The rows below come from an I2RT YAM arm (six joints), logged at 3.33 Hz.
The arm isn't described. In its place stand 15 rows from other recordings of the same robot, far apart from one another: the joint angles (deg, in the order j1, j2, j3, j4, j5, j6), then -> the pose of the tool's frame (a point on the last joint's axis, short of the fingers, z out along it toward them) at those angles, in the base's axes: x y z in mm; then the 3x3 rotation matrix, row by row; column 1 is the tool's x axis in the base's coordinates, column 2 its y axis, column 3 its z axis.
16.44 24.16 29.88 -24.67 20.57 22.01 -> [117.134 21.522 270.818], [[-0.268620 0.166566 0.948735], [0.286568 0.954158 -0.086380], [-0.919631 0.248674 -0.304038]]
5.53 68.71 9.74 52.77 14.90 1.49 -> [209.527 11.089 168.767], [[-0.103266 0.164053 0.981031], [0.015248 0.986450 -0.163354], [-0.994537 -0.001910 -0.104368]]
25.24 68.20 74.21 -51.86 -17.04 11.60 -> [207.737 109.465 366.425], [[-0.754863 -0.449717 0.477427], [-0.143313 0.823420 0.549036], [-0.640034 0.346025 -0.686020]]
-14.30 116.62 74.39 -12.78 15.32 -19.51 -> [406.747 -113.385 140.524], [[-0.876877 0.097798 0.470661], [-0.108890 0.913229 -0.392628], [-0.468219 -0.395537 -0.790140]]
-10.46 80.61 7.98 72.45 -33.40 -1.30 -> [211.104 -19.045 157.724], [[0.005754 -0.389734 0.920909], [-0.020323 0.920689 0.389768], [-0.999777 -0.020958 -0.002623]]
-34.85 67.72 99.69 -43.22 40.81 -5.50 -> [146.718 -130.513 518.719], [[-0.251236 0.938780 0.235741], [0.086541 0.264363 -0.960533], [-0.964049 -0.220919 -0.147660]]
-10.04 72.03 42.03 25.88 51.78 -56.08 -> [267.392 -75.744 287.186], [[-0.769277 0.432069 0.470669], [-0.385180 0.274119 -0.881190], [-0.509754 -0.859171 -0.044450]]
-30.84 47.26 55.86 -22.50 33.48 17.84 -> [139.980 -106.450 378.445], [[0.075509 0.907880 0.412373], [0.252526 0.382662 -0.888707], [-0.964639 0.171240 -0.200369]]
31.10 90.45 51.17 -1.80 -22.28 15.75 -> [275.867 182.177 198.552], [[-0.737703 -0.542818 0.401425], [-0.151674 0.712648 0.684930], [-0.657867 0.444389 -0.608054]]
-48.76 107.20 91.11 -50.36 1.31 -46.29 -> [259.043 -296.720 254.981], [[-0.965342 0.086809 0.246129], [0.004909 0.948934 -0.315435], [-0.260943 -0.303295 -0.916472]]
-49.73 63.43 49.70 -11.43 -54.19 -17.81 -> [177.153 -164.450 309.439], [[-0.253068 -0.110740 0.961090], [0.021865 0.992519 0.120119], [-0.967201 0.051413 -0.248753]]
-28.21 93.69 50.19 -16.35 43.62 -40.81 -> [258.150 -166.347 165.556], [[-0.999953 -0.007893 -0.005689], [-0.000505 0.626019 -0.779808], [0.009716 -0.779768 -0.625993]]
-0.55 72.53 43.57 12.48 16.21 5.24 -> [287.792 -12.701 268.504], [[-0.257194 0.301645 0.918075], [0.090170 0.953380 -0.287985], [-0.962144 0.008715 -0.272403]]
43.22 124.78 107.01 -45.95 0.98 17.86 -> [343.458 321.919 214.435], [[-0.830220 -0.446057 0.334316], [-0.359377 0.886761 0.290693], [-0.426124 0.121194 -0.896510]]
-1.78 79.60 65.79 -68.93 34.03 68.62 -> [236.929 -27.295 270.275], [[-0.271661 0.958426 0.087297], [0.780528 0.272481 -0.562610], [-0.563006 -0.084702 -0.822101]]
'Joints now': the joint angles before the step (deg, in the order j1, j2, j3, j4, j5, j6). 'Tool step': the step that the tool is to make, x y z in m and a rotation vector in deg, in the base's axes. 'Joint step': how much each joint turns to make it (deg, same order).
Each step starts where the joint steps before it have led.
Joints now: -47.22, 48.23, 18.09, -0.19, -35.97, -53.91
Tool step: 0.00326, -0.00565, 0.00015, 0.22, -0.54, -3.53
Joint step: 0.00, 1.81, 0.02, 3.52, 2.80, 2.68
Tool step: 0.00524, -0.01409, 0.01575, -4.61, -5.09, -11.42
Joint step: -0.05, 1.47, 0.63, 10.45, 10.17, 5.82
